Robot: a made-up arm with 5 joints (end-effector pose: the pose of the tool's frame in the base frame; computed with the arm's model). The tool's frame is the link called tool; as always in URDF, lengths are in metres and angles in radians.
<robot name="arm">
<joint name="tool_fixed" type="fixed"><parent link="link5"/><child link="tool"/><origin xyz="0 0 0" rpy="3.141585 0 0"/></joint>
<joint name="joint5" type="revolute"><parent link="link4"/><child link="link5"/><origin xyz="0.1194 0 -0.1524"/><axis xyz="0 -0.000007 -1"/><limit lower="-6.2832" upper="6.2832" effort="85" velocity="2.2"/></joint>
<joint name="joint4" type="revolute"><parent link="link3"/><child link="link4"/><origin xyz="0.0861 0 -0.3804"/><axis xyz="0 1 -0.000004"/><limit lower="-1.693" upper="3.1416" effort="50" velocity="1.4"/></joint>
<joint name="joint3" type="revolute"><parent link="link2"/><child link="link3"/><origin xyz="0.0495 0 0.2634"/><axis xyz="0 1 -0.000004"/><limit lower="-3.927" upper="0.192" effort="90" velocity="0.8"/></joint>
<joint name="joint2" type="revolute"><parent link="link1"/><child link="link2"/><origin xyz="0 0 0"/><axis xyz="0 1 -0.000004"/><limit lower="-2.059" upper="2.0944" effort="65" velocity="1.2"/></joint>
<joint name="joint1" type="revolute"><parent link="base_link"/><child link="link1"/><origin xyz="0 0 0.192"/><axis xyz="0 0 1"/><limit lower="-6.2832" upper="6.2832" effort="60" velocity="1.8"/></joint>
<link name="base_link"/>
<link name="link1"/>
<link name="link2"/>
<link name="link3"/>
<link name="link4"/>
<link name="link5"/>
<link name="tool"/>
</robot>
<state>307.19 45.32 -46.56 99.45 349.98</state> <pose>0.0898 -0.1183 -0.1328 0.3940 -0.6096 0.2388 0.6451</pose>
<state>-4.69 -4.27 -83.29 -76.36 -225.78</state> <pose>0.3398 -0.0279 0.7077 0.8957 -0.0491 0.1310 -0.4221</pose>
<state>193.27 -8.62 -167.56 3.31 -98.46</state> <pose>0.1466 0.0346 1.0112 0.7347 0.0515 -0.0349 -0.6755</pose>
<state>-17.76 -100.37 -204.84 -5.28 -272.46</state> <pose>-0.5405 0.1731 -0.2862 0.2395 0.5509 -0.7219 -0.3435</pose>
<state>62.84 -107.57 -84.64 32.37 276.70</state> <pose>-0.2238 -0.4362 0.6975 0.1749 0.0510 0.1674 0.9689</pose>
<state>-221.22 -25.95 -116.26 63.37 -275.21</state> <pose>-0.2008 0.1759 0.8915 0.5897 -0.6883 -0.3507 0.2357</pose>
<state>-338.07 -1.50 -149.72 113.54 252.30</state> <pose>0.3135 0.1262 0.7838 0.2198 0.4027 0.8565 0.2366</pose>
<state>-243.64 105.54 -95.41 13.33 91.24</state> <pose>-0.1364 0.2753 -0.5032 0.1974 0.9557 0.2129 0.0485</pose>
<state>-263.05 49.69 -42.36 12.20 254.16</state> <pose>-0.0401 0.3289 -0.2472 0.0131 0.1947 -0.9661 0.1691</pose>
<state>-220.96 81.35 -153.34 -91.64 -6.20</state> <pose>-0.4415 0.3832 0.3268 0.9072 -0.0425 -0.1359 -0.3960</pose>
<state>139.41 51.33 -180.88 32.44 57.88</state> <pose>-0.4644 0.3979 0.7639 0.7411 -0.5013 -0.4322 0.1127</pose>
